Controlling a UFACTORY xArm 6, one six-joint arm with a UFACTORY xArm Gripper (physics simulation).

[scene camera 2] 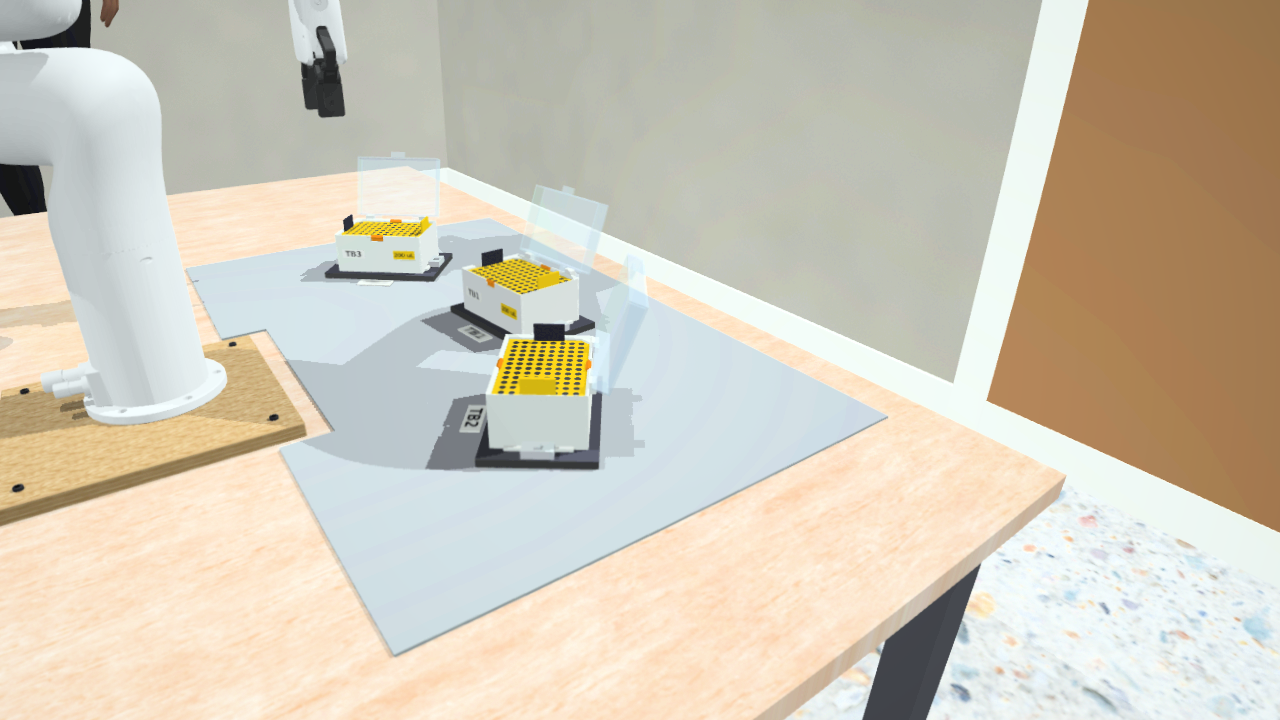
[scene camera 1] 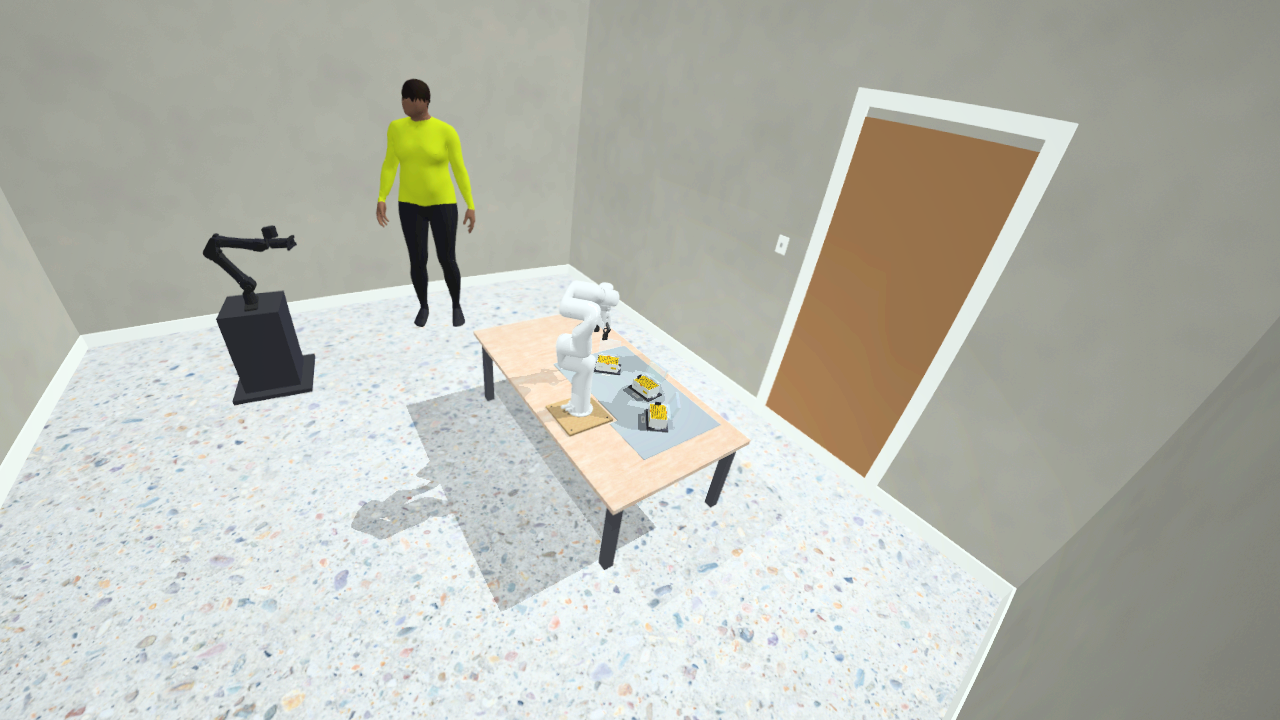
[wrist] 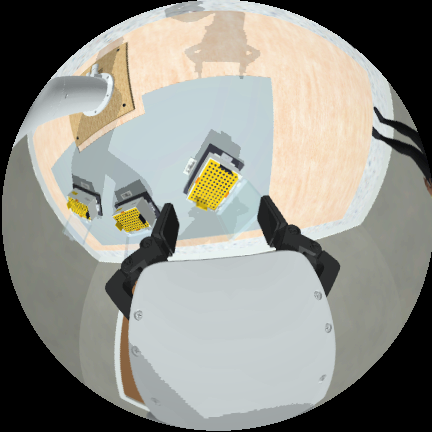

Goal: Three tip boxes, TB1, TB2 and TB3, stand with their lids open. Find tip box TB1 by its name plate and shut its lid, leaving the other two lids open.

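Frame: origin at the arm's base, x ahead, y up, z right, level; centimetres.
Where they show: gripper, fingertip midpoint: [scene camera 2: 324,112] [scene camera 1: 600,335] [wrist: 217,209]; arm's base, origin of the base link: [scene camera 2: 158,392] [scene camera 1: 579,408] [wrist: 96,93].
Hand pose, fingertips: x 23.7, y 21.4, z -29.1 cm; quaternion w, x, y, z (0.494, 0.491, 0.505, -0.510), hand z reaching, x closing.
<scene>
Each offset is from my fingertips to the top centre of the thing. "*": to the spot under its first point. Level surfaces: height alone.
TB1 @[dx +15.7, dy -14.9, dz +26.7 cm] [scene camera 1: 645,386] [scene camera 2: 503,298] [wrist: 132,220] is the middle white box with yellow tips; its small lettering is blurred. Its clear lid @[* dx +22.9, dy -11.6, dz +24.6 cm] [scene camera 2: 565,223] stands open, tilted back. TB2 @[dx +8.4, dy -14.9, dz +49.9 cm] [scene camera 1: 657,416] [scene camera 2: 538,420] [wrist: 80,206] is nearest in scene camera 2, with its clear lid [scene camera 2: 628,308] open. TB3 @[dx +6.4, dy -14.9, dz +0.2 cm] [scene camera 1: 607,362] [scene camera 2: 384,254] [wrist: 213,185] is farthest there, with its clear lid [scene camera 2: 400,186] [wrist: 241,205] upright. My gripper [scene camera 1: 603,334] [scene camera 2: 323,109] [wrist: 217,209] is open and empty, high above the table near TB3's end, touching none of the boxes.
The boxes stand on a grey mat @[dy -22.3 cm] [scene camera 2: 447,573] [wrist: 175,110] on the wooden table @[dy -22.6 cm] [scene camera 1: 626,479] [scene camera 2: 805,573]. The arm's base sits on a wooden plate [scene camera 1: 572,428] [scene camera 2: 179,447] beside the mat. A person [scene camera 1: 427,170] and a black arm on a pedestal [scene camera 1: 261,344] stand beyond the table.
</scene>
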